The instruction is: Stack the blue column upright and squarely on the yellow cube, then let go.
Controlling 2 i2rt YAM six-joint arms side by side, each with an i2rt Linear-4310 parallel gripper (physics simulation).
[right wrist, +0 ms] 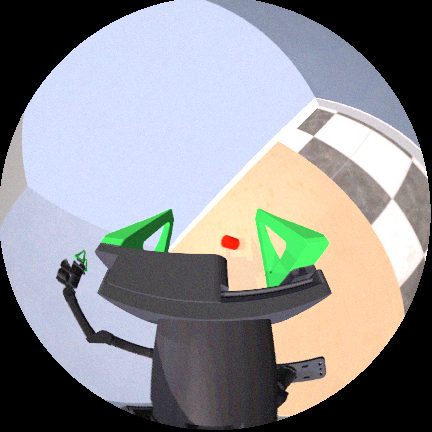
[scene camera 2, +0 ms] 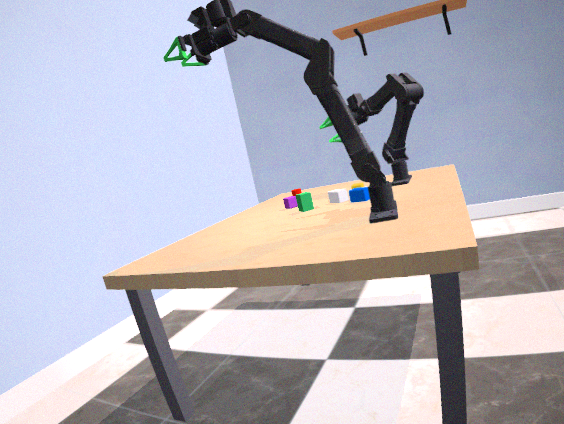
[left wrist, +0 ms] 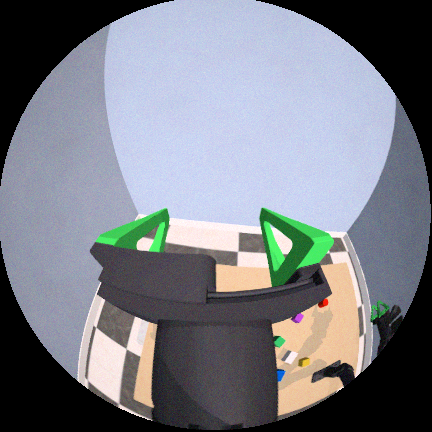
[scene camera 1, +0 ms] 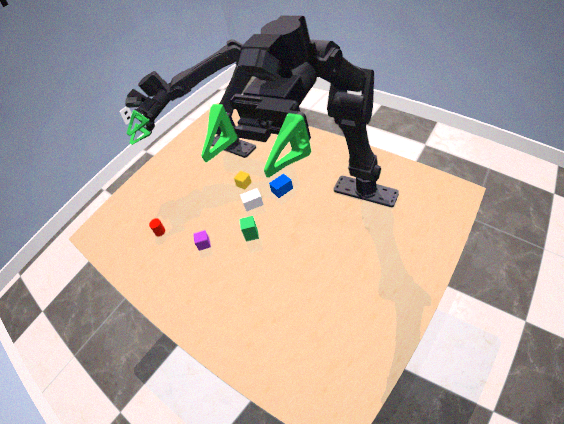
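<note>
The blue column (scene camera 1: 281, 186) (scene camera 2: 359, 194) (left wrist: 280, 375) lies on its side on the table. The yellow cube (scene camera 1: 242, 180) (scene camera 2: 357, 185) (left wrist: 304, 362) sits on the table, apart from it; scene camera 2 shows it partly hidden behind the column. My left gripper (scene camera 1: 236, 167) (scene camera 2: 175, 62) (left wrist: 213, 212) is open and empty, high above the table. My right gripper (scene camera 1: 131, 139) (scene camera 2: 326, 135) (right wrist: 214, 213) is open and empty, raised at the left of scene camera 1. Neither the column nor the yellow cube shows in the right wrist view.
A white block (scene camera 1: 251, 199) (scene camera 2: 337, 196) lies near the yellow cube and blue column. A green block (scene camera 1: 249, 228) (scene camera 2: 305, 202), a purple cube (scene camera 1: 202, 240) (scene camera 2: 290, 202) and a red cylinder (scene camera 1: 157, 227) (right wrist: 230, 242) stand farther from the arm bases. A wall shelf (scene camera 2: 400, 19) hangs behind.
</note>
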